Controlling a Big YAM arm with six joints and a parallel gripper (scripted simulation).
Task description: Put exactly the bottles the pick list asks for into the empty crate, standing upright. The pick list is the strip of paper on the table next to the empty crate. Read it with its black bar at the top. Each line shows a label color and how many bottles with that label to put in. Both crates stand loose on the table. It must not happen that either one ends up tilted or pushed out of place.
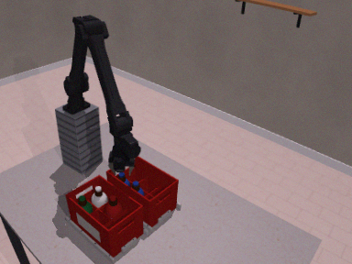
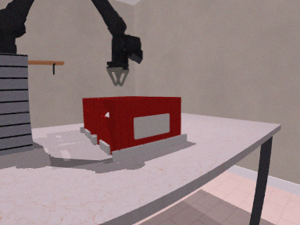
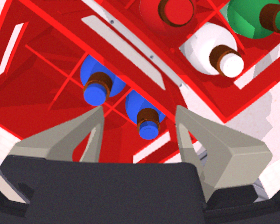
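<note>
Now: hand 8 cm past the green-label bottle, 17 cm to the left of it and 15 cm above it. From my hand the other things lie so: blue bottle (6 cm behind, 5 cm to the left, 15 cm below); white-label bottle (7 cm behind, 8 cm to the right, 15 cm below); red-label bottle (2 cm ahead, 8 cm to the right, 15 cm below).
</note>
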